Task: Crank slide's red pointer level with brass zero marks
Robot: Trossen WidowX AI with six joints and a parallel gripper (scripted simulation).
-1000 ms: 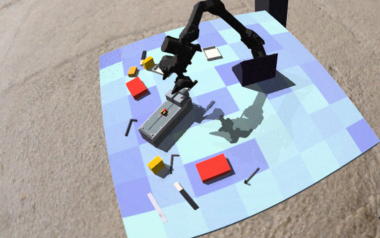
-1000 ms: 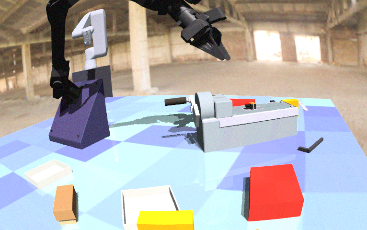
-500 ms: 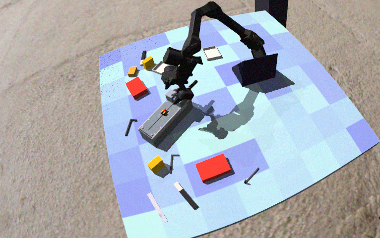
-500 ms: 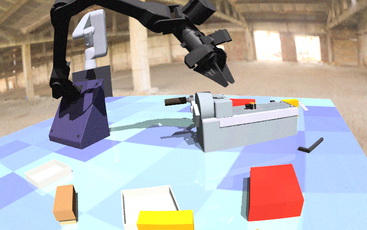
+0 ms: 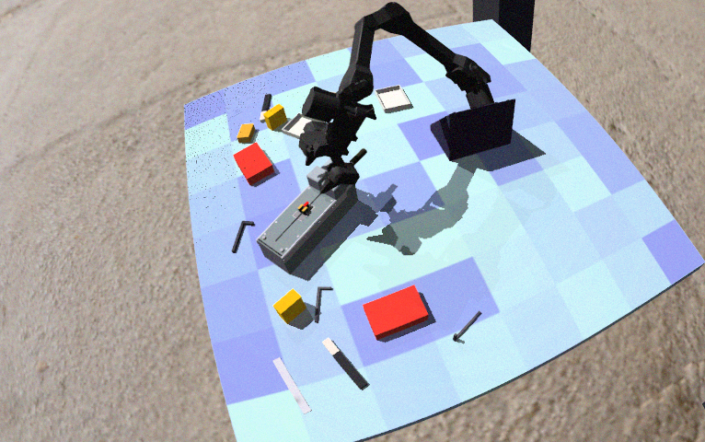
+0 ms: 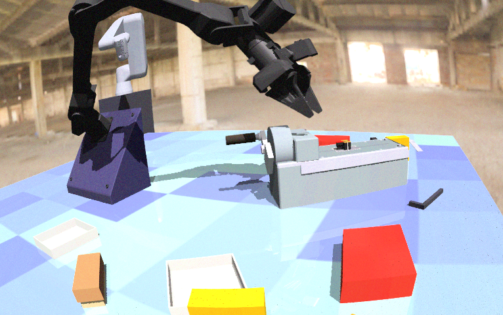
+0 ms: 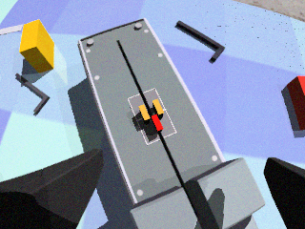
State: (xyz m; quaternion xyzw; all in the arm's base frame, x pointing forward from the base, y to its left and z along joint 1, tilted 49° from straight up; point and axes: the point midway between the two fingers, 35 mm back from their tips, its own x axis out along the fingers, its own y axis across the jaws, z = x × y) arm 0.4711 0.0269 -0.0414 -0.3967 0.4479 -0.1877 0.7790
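Now: the dark crank handle 12 cm behind my gripper tip, 5 cm to the right of it and 3 cm below it. Also, from my gripper tip: red pointer (4 cm ahead, 2 cm to the left, 6 cm below); tan block (17 cm behind, 40 cm to the right, 13 cm below).
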